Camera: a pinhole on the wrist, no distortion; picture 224 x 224 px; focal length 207.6 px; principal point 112.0 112.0 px. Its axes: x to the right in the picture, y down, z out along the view. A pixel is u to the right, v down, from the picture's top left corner.
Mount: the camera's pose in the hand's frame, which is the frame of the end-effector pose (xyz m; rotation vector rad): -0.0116 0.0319 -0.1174 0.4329 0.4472 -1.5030
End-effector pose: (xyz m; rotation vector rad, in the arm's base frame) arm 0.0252 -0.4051 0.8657 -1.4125 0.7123 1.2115
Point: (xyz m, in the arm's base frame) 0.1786 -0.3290 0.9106
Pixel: 192.6 134.1
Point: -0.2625 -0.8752 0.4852
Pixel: behind the camera
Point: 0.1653 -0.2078 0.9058
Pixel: 136.7 141.5
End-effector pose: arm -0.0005 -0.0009 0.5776 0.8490 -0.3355 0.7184
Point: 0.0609 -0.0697 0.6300
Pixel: 69.3 161.8
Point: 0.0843 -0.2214 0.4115
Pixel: 205.7 30.0
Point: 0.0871 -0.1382 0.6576
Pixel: 73.9 150.3
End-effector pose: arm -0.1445 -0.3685 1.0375 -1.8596 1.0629 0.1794
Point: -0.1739 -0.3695 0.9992
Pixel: outside the picture
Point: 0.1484 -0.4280 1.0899
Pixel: outside the picture
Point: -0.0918 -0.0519 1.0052
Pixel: 43.3 43.0
